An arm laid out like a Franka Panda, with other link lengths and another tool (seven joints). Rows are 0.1 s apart.
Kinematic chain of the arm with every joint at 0, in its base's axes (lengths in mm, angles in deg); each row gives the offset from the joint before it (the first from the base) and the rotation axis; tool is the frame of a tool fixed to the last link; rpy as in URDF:
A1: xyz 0 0 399.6 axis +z
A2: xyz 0 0 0 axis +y
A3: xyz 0 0 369.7 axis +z
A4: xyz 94.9 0 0 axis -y
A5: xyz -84.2 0 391.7 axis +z
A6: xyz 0 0 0 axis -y
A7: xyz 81 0 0 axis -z
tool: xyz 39 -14 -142.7 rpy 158.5 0 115.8
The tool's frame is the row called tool.
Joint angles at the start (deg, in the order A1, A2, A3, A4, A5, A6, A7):
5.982, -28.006, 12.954, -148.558, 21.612, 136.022, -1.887
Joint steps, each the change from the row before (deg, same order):
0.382, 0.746, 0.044, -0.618, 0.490, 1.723, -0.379
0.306, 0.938, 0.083, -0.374, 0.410, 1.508, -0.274
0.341, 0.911, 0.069, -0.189, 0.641, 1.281, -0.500
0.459, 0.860, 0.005, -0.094, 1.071, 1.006, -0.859
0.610, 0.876, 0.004, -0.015, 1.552, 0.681, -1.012
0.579, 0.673, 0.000, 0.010, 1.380, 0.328, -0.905
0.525, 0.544, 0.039, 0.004, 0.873, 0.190, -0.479
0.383, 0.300, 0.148, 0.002, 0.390, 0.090, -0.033
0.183, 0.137, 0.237, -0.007, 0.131, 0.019, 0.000
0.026, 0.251, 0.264, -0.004, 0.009, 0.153, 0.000
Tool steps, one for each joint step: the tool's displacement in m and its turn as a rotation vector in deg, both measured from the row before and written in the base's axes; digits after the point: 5 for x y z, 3 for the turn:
0.00161, 0.00166, -0.00689, 0.211, -0.336, 0.082
0.00245, 0.00190, -0.00673, 0.162, -0.162, 0.043
0.00249, 0.00266, -0.00545, 0.322, -0.149, 0.204
0.00198, 0.00354, -0.00492, 0.596, -0.018, 0.405
0.00118, 0.00499, -0.00527, 0.907, 0.299, 0.472
0.00023, 0.00481, -0.00439, 0.790, 0.401, 0.507
-0.00032, 0.00449, -0.00383, 0.476, 0.414, 0.422
-0.00088, 0.00399, -0.00228, 0.189, 0.283, 0.285
-0.00100, 0.00315, -0.00127, -0.014, 0.141, 0.315
-0.00016, 0.00214, -0.00180, -0.123, 0.091, 0.220

